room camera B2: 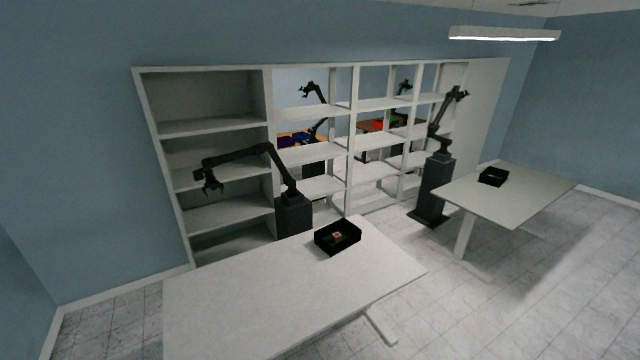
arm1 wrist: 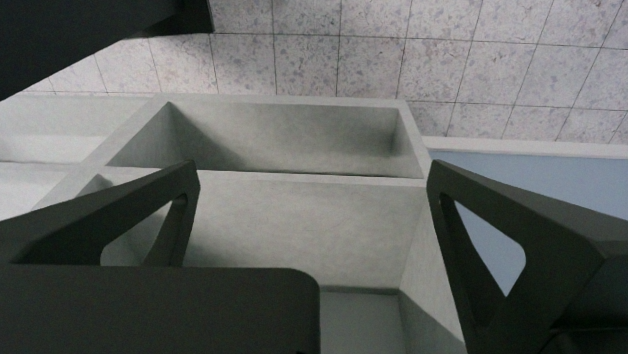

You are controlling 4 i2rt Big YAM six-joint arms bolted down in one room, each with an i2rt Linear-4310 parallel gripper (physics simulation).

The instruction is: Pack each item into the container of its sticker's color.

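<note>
My arm1 gripper (arm1 wrist: 314, 167) is open and empty, its fingers in front of pale shelf compartments in the wrist view. In the room view a small item (room camera B2: 336, 235) with a purple-pink sticker lies in a black tray (room camera B2: 346, 245) on the near table. Behind the shelf show a purple container (room camera B2: 285, 142), a blue container (room camera B2: 301, 137), a red container (room camera B2: 379, 124) and a green container (room camera B2: 393, 121). The front-left arm's gripper (room camera B2: 213, 187) hangs before the left shelf bay, fingers apart. The other arms' grippers are too small to tell.
The white shelf unit (arm1 wrist: 300, 177) (room camera B2: 355, 82) stands between the front and back areas. Another black tray (room camera B2: 491, 181) stands on the right table (room camera B2: 520, 200). The near table (room camera B2: 250, 300) fills the front. One arm stands at right by the shelf; two stand behind it.
</note>
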